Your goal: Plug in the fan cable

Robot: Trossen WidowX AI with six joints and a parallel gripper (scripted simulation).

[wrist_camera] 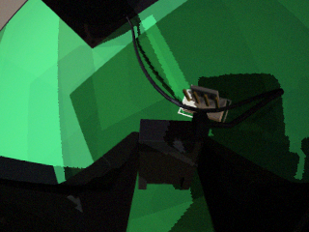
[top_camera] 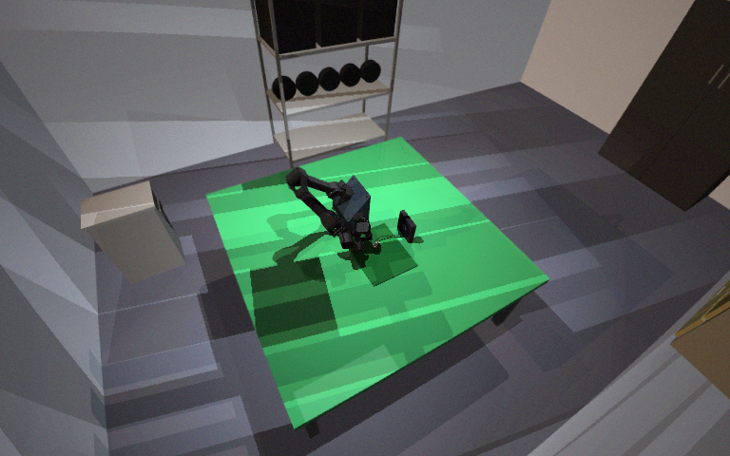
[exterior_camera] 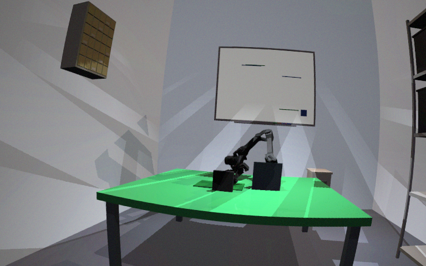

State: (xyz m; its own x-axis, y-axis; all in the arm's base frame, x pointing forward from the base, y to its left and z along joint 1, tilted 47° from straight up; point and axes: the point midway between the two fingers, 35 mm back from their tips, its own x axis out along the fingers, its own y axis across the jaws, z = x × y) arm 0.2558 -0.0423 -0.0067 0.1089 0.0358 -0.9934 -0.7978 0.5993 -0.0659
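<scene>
Now: gripper tip 80 mm short of the dark green board, 10 mm to the right of it and 60 mm above it. The rest, counted from my gripper tip: fan plug: 10 mm behind, 10 mm to the right; black fan: 30 mm ahead, 180 mm to the left, 20 mm above.
</scene>
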